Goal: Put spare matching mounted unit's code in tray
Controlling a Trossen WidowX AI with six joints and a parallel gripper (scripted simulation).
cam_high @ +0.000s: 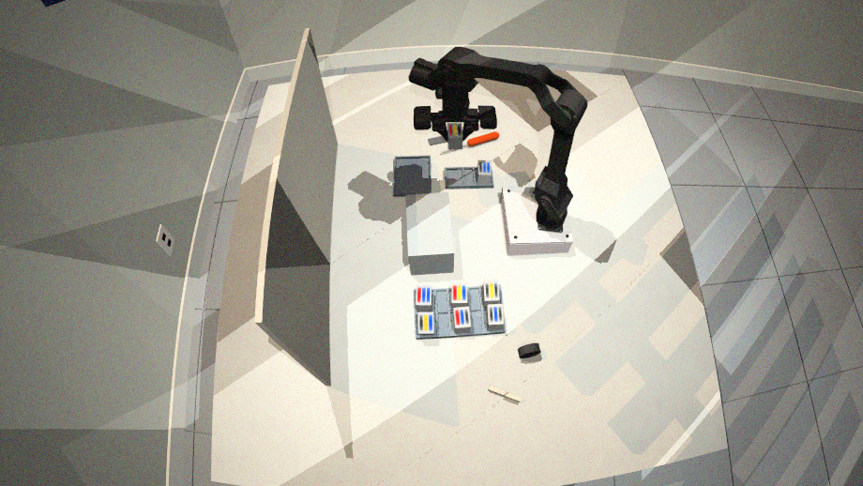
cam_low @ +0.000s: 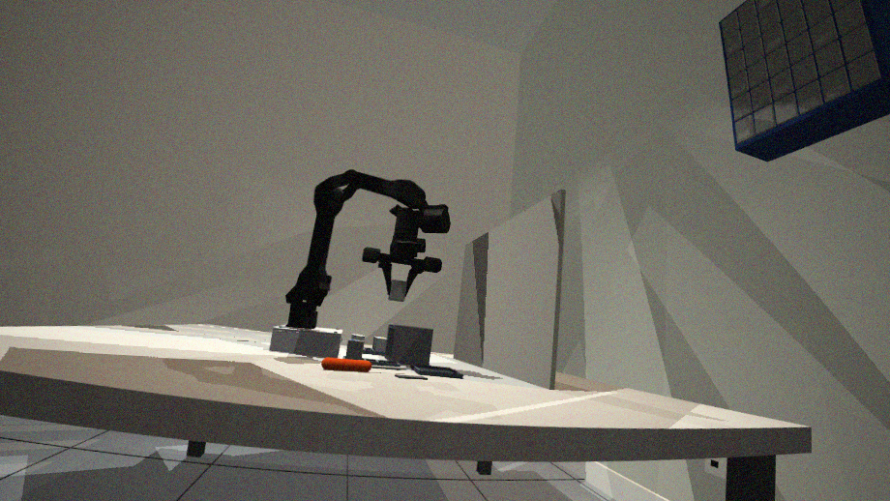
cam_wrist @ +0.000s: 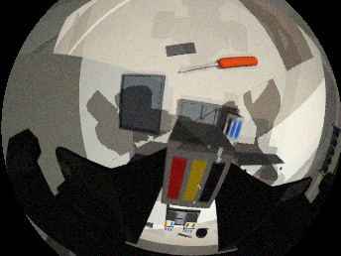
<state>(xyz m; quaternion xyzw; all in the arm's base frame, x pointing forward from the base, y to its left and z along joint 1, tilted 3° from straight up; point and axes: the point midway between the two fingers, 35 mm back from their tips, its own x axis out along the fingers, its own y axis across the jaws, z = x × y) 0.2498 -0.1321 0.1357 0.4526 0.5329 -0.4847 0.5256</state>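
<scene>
The dark grey tray is 160 mm below my gripper tip and 110 mm ahead of it. Also, from my gripper tip: grey block: 210 mm to the left, 110 mm below, 40 mm ahead; black tape roll: 460 mm to the left, 210 mm behind, 140 mm below; upright panel: 290 mm ahead, 240 mm to the left, 60 mm above.
</scene>
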